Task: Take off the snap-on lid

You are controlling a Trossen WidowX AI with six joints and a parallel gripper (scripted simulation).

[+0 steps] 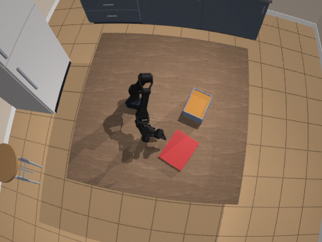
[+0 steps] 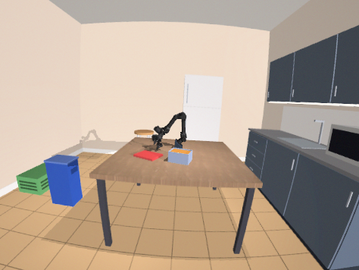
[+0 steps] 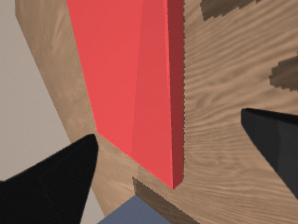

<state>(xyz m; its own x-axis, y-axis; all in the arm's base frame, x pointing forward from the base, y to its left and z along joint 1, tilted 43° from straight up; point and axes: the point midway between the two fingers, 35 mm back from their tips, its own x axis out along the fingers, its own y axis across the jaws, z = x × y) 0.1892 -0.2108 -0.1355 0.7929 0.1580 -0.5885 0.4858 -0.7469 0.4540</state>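
The red lid is 120 mm ahead of my gripper tip, 60 mm to the right of it and 50 mm below it. From my gripper tip the other things lie so: storage box: 250 mm to the left, 230 mm ahead, 10 mm below.
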